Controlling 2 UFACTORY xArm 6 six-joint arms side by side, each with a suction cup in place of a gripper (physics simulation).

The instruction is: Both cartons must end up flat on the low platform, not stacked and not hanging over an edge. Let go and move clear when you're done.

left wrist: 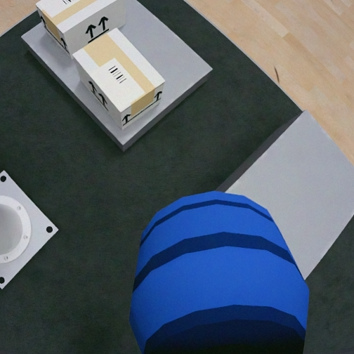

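Two white cartons with tan tape lie on the low grey platform (187,67) at the upper left of the left wrist view. The nearer carton (120,70) lies flat, its lower corner close to the platform's near corner. The other carton (90,25) is behind it at the upper left, partly cut off by the frame; it rests on the platform near its left edge. The two are side by side, not stacked; whether they touch is unclear. My left gripper's blue suction cup (220,220) is away from both cartons, with nothing seen on it. My right gripper does not show.
A taller grey block (310,185) stands at the right, partly behind the blue cup. A white mounting plate with a round flange (42,230) is at the left edge. Both stand on a dark green table top (95,200). Wooden floor (300,55) shows beyond the table edge.
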